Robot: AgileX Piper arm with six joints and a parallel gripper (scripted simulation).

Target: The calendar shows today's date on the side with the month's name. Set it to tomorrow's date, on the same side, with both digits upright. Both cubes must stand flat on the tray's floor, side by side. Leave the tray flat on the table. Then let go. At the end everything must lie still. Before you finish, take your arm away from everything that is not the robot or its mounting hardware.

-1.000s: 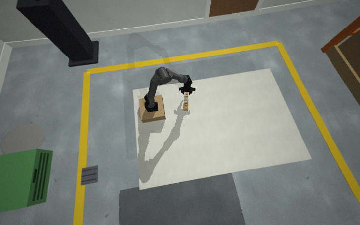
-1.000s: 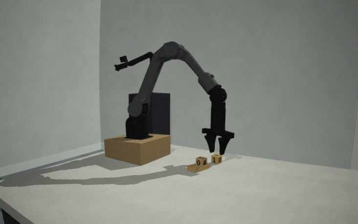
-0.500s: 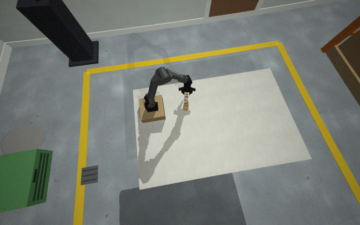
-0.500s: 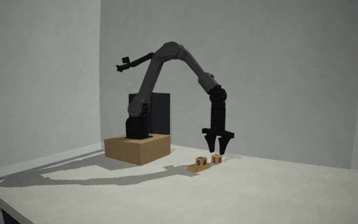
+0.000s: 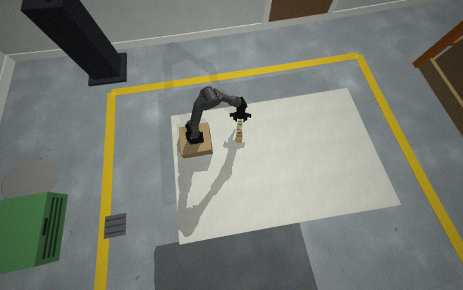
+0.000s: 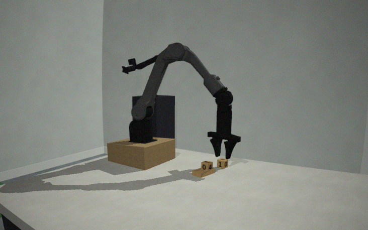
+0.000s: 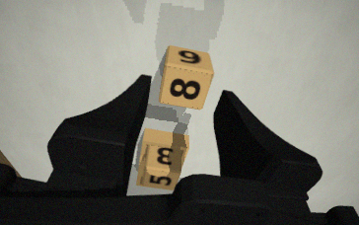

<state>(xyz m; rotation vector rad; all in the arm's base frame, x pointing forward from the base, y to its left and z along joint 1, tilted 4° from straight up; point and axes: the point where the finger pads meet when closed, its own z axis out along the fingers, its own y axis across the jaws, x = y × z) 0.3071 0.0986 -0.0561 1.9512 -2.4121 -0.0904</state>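
My hand is 3 cm above the wooden number cube. Also, from my hand: wooden tray (11 cm to the right, 4 cm below, 3 cm behind).
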